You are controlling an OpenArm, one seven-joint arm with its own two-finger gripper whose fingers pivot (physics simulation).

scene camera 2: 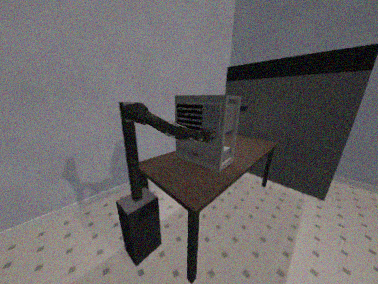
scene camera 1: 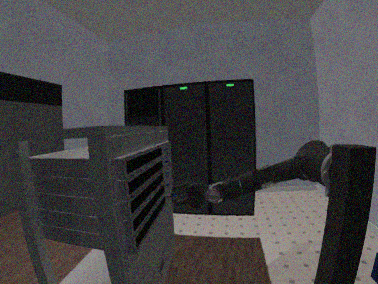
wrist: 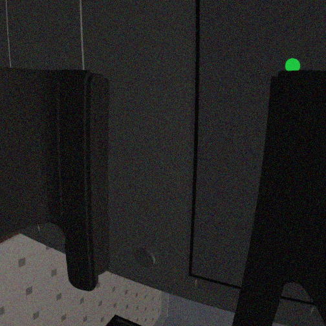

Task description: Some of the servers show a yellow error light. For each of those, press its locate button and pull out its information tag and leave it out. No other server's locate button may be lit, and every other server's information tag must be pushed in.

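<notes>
The grey rack of stacked servers stands on the table. Dark slotted server fronts show on its face. My gripper is partly open and empty, close in front of the rack's face. In the wrist view, a grey front panel fills the gap between the fingers, crossed by a black vertical seam. A round green light shows just above the top of the right finger, which hides what lies below it. No yellow light, locate button or information tag can be made out.
The brown table carries the rack. Tall black cabinets with green lights stand behind it in scene camera 1. My arm reaches in from its post. A large dark grey panel stands beyond the table.
</notes>
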